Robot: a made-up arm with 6 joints.
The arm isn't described. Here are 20 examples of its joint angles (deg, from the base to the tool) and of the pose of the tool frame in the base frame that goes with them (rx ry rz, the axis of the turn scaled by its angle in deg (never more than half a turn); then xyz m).
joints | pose
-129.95 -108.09 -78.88 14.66 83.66 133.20 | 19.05 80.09 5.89 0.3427 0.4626 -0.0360
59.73 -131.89 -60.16 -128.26 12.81 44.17 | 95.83 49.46 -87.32 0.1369 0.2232 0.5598
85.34 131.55 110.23 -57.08 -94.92 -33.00 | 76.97 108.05 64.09 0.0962 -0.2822 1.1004
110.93 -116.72 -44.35 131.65 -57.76 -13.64 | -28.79 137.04 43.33 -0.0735 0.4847 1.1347
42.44 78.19 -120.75 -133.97 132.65 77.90 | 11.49 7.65 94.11 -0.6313 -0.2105 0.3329
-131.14 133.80 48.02 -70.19 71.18 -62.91 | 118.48 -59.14 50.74 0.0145 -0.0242 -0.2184
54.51 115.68 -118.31 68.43 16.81 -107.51 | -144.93 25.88 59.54 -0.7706 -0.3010 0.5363
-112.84 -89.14 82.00 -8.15 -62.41 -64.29 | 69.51 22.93 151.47 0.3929 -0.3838 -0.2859
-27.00 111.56 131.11 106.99 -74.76 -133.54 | -43.46 -3.80 -97.76 0.1652 -0.0550 -0.2473
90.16 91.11 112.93 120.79 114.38 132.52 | 28.43 -23.92 -21.34 0.0752 0.1669 0.7110
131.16 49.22 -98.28 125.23 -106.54 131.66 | -57.72 -85.84 -116.51 0.6165 -0.3066 0.7806
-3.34 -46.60 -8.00 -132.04 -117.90 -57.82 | 58.88 -46.42 -28.33 -0.5895 0.5274 0.5653
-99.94 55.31 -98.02 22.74 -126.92 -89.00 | 34.94 66.37 -13.32 0.2464 0.2777 0.1104
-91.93 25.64 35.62 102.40 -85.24 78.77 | 39.62 -9.44 38.35 -0.4080 0.3858 -0.1468
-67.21 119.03 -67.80 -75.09 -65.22 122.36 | 43.26 -0.35 -14.48 0.1451 0.3131 0.0425
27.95 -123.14 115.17 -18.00 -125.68 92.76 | -17.59 37.13 137.51 -0.6947 -0.3067 0.3246
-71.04 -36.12 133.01 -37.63 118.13 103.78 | 65.53 -86.55 17.27 -0.3049 0.4195 -0.0856
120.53 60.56 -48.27 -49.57 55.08 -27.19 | 63.03 55.29 -48.84 0.3375 0.2002 0.9159
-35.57 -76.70 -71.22 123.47 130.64 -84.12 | 84.49 9.59 -140.65 -0.1925 -0.0725 0.1314
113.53 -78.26 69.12 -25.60 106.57 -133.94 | -12.18 -88.31 5.16 0.0724 0.4393 0.4508
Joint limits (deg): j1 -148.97..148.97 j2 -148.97..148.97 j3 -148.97..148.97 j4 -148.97..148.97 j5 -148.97..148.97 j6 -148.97..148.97
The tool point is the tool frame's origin. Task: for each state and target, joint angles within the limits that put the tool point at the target. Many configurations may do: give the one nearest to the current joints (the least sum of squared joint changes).
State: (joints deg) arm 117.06 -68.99 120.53 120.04 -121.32 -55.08
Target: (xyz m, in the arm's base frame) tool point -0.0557 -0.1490 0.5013
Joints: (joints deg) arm 135.39 -58.85 110.90 104.45 -145.86 -55.37
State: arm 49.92 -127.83 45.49 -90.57 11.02 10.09
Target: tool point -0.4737 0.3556 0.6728
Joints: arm 19.94 -148.97 -9.90 -111.24 3.08 5.58
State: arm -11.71 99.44 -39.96 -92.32 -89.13 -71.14
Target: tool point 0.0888 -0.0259 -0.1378
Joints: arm 4.08 96.46 -71.39 -71.45 -76.83 -84.01
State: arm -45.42 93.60 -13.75 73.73 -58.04 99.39
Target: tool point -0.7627 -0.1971 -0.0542
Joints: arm -43.12 92.15 -17.13 73.65 -58.82 97.62
